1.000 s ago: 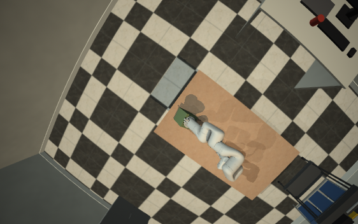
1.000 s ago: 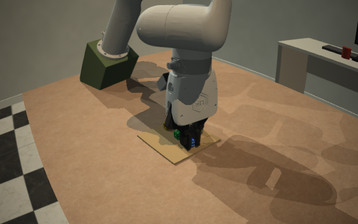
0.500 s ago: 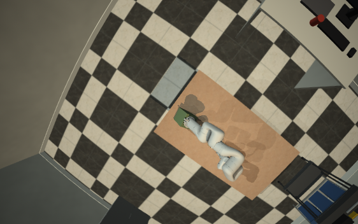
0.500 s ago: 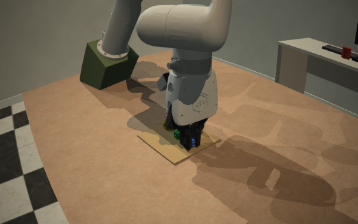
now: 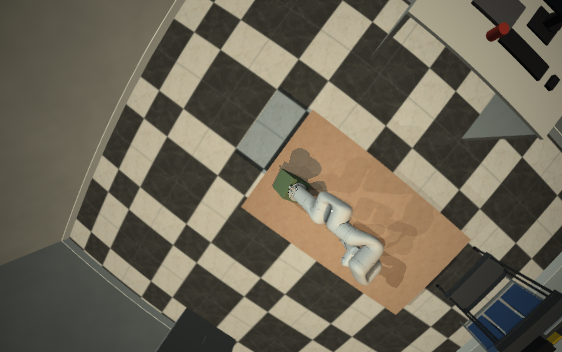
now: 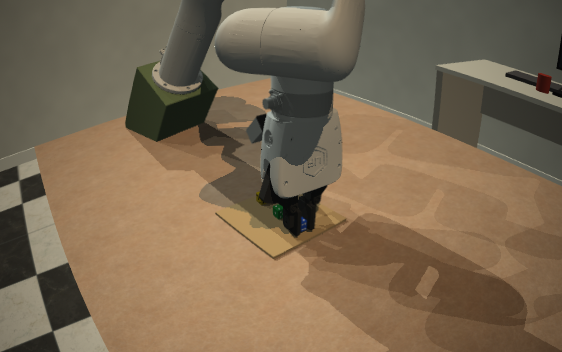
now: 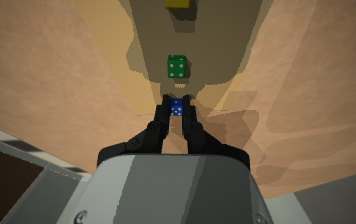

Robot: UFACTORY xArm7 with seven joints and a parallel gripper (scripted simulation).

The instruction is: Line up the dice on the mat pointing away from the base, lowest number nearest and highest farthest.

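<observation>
Now: hand 1 cm above the blue die. The rest, counted from my hand: tan mat (5 cm behind, 3 cm below, 1 cm to the left); green die (5 cm behind, 2 cm below, 1 cm to the left); yellow die (9 cm behind, 2 cm to the left, 2 cm below).
</observation>
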